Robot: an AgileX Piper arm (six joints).
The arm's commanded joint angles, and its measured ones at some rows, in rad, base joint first. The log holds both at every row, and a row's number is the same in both.
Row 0, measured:
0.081, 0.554, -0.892, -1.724, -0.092, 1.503
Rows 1 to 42, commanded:
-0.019, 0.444, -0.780, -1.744, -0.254, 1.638
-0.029, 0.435, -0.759, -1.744, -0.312, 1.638
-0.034, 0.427, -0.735, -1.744, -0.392, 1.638
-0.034, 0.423, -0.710, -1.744, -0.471, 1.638
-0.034, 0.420, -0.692, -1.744, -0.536, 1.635
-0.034, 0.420, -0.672, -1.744, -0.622, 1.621
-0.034, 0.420, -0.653, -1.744, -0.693, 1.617
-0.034, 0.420, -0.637, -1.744, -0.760, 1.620
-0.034, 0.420, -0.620, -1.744, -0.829, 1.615
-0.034, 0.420, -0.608, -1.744, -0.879, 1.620
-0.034, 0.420, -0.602, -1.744, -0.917, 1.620
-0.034, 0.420, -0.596, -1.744, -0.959, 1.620
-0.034, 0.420, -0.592, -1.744, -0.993, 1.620
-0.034, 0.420, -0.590, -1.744, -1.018, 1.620
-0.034, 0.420, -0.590, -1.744, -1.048, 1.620
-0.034, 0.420, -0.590, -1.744, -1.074, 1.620
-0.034, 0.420, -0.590, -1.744, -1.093, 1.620
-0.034, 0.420, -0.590, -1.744, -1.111, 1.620
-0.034, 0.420, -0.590, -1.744, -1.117, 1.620
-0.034, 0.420, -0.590, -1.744, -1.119, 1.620
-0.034, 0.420, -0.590, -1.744, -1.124, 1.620
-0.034, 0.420, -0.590, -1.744, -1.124, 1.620
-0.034, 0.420, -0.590, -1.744, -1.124, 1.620
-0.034, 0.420, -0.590, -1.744, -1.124, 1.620
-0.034, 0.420, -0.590, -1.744, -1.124, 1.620
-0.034, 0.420, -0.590, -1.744, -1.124, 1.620
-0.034, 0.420, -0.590, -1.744, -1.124, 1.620
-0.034, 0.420, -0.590, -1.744, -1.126, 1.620
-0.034, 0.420, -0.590, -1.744, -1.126, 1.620
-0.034, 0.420, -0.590, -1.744, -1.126, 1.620
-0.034, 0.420, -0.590, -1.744, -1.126, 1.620
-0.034, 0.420, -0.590, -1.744, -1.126, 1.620
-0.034, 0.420, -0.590, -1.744, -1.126, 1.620
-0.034, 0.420, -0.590, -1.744, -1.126, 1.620
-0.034, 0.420, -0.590, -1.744, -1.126, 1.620
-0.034, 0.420, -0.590, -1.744, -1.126, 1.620
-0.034, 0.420, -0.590, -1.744, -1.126, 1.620
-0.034, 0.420, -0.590, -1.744, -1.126, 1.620
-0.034, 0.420, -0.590, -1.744, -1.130, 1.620
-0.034, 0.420, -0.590, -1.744, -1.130, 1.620
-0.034, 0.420, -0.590, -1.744, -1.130, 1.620
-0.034, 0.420, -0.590, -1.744, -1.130, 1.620
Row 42, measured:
-0.025, 0.430, -0.591, -1.725, -1.119, 1.625
